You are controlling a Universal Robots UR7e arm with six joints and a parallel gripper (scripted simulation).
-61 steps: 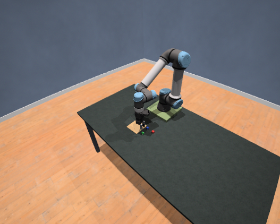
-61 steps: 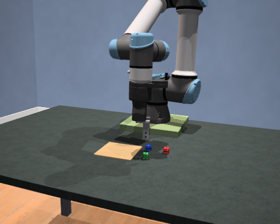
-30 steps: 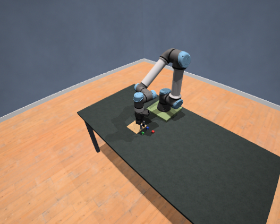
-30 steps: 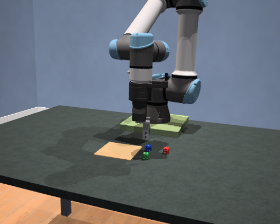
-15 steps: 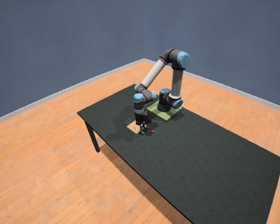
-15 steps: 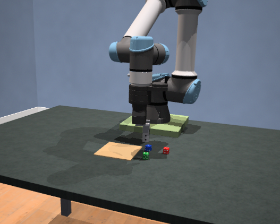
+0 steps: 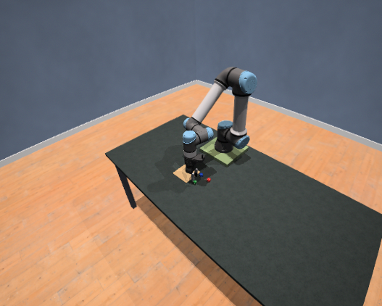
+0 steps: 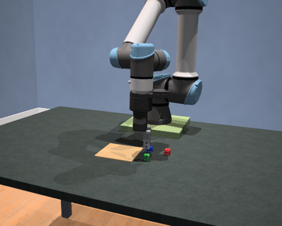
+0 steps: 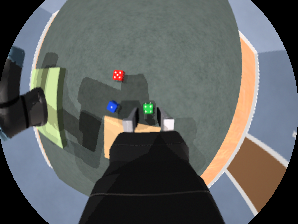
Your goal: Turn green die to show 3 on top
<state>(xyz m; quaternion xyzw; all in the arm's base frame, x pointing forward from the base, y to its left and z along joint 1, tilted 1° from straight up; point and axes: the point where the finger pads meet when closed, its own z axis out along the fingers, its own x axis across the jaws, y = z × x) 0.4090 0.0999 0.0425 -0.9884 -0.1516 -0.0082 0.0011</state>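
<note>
My hand is 60 mm above the green die. The rest, counted from my hand: red die: 80 mm behind, 60 mm below, 50 mm to the left; tan mat: 110 mm to the right, 60 mm below, 20 mm behind; blue die: 80 mm behind, 60 mm below, 20 mm to the right.
</note>
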